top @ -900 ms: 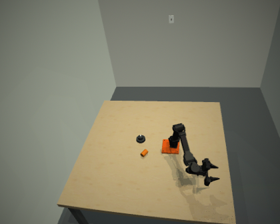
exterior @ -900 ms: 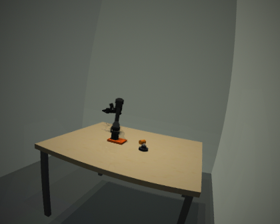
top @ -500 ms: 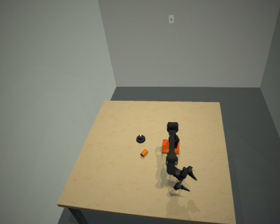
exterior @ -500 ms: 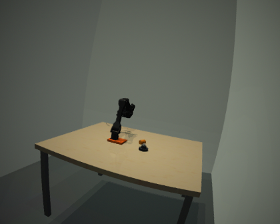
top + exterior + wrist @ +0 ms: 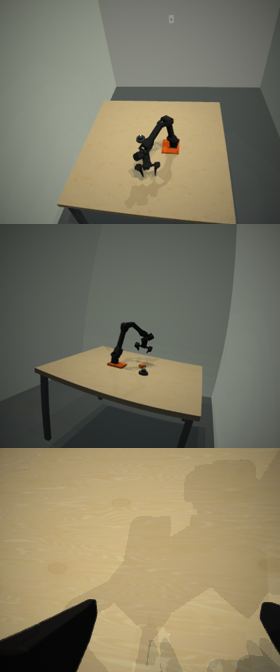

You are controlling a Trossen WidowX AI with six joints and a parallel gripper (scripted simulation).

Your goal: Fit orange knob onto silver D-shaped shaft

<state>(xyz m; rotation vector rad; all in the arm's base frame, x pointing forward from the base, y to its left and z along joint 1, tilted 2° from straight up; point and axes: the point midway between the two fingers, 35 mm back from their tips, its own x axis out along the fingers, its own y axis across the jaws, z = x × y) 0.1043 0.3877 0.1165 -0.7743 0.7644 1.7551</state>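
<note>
Right now the orange knob is 13 cm ahead of my gripper tip, 28 cm to the right of it and 7 cm below it. Also, from my gripper tip: round dark pedestal: 22 cm ahead, 42 cm to the right, 6 cm below.
</note>
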